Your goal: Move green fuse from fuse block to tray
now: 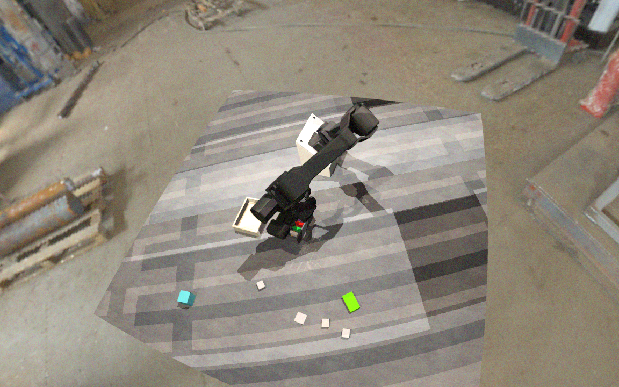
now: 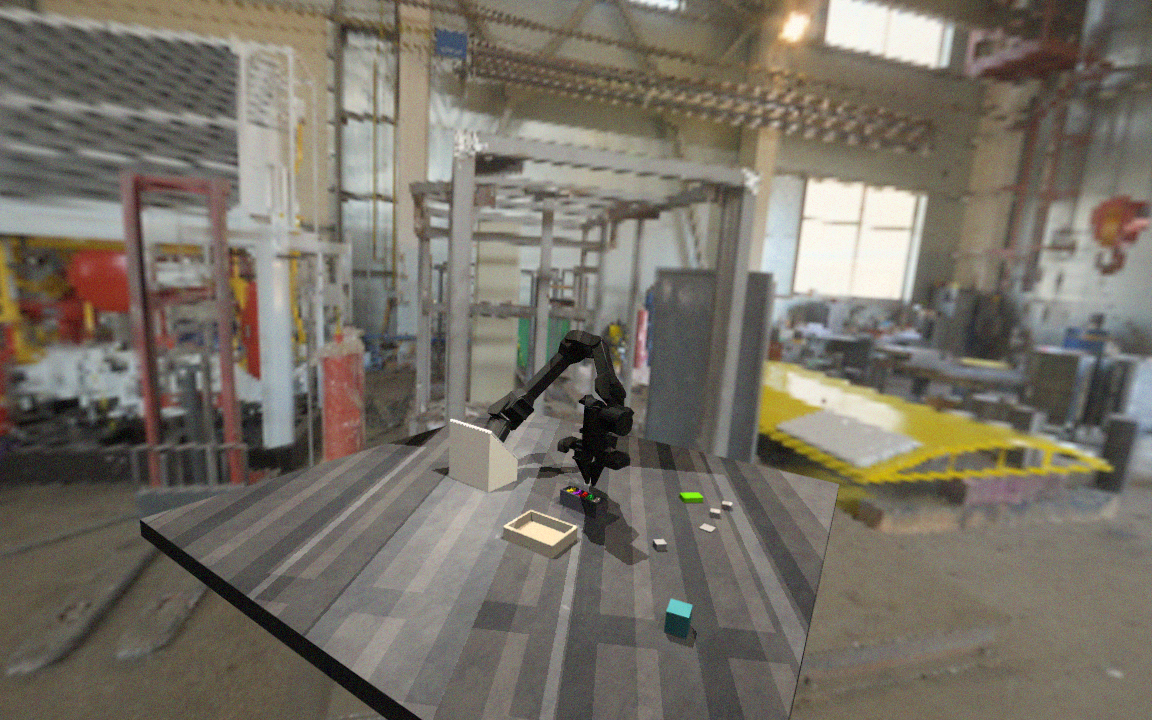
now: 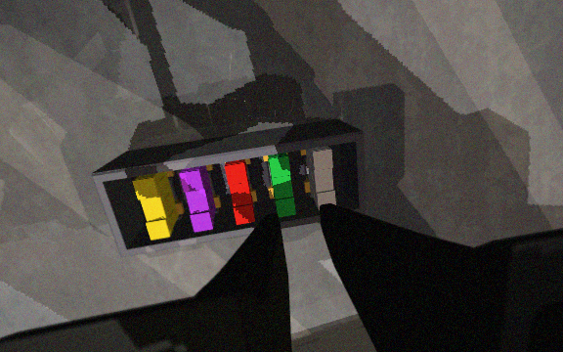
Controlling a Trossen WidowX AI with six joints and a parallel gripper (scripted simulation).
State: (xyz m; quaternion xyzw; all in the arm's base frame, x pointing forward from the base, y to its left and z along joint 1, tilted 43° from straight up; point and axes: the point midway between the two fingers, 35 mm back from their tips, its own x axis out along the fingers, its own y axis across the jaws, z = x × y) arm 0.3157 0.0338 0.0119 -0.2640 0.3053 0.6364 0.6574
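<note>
Now: gripper tip 50 mm above the green fuse. From my gripper tip the other things lie so: tray 180 mm to the right, 70 mm below, 10 mm behind; lime flat block 250 mm to the left, 170 mm ahead, 70 mm below; cyan cube 360 mm ahead, 260 mm to the right, 50 mm below.
</note>
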